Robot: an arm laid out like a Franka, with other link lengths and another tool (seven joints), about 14 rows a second.
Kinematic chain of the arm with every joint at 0, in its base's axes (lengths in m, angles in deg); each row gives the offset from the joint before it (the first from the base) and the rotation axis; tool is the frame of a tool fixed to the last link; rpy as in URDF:
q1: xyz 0 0 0.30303 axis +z
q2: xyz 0 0 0 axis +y
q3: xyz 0 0 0.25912 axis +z
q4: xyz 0.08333 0 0 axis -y
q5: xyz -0.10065 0 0.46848 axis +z
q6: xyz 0 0 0 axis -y
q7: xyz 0.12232 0 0 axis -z
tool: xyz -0.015 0.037 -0.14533 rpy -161.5 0 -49.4
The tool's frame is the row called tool.
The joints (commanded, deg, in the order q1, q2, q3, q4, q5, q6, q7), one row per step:
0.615 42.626 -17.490 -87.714 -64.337 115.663 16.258
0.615 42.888 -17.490 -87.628 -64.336 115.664 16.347
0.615 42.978 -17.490 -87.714 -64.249 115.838 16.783
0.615 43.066 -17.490 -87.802 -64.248 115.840 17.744
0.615 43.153 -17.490 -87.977 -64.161 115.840 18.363
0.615 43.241 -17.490 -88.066 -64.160 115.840 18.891
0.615 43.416 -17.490 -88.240 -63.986 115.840 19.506
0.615 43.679 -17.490 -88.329 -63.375 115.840 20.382
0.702 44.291 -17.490 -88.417 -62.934 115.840 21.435
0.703 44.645 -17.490 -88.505 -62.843 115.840 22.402
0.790 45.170 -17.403 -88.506 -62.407 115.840 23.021
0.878 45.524 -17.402 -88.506 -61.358 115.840 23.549
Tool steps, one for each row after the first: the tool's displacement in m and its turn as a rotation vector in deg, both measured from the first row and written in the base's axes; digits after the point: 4 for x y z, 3 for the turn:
-0.0004 0.0000 -0.0025 -0.029 0.098 -0.018
-0.0007 0.0005 -0.0047 0.090 -0.221 -0.129
-0.0011 0.0006 -0.0069 0.005 -0.925 -0.530
-0.0023 0.0007 -0.0099 0.034 -1.259 -0.869
-0.0030 0.0007 -0.0119 -0.008 -1.566 -1.099
-0.0047 0.0009 -0.0160 0.077 -1.834 -1.493
-0.0061 0.0016 -0.0209 0.418 -2.453 -2.261
-0.0085 0.0032 -0.0299 0.598 -2.835 -2.912
-0.0102 0.0034 -0.0354 0.545 -3.297 -3.385
-0.0117 0.0060 -0.0426 0.810 -3.447 -3.787
-0.0130 0.0083 -0.0480 1.443 -3.853 -4.631

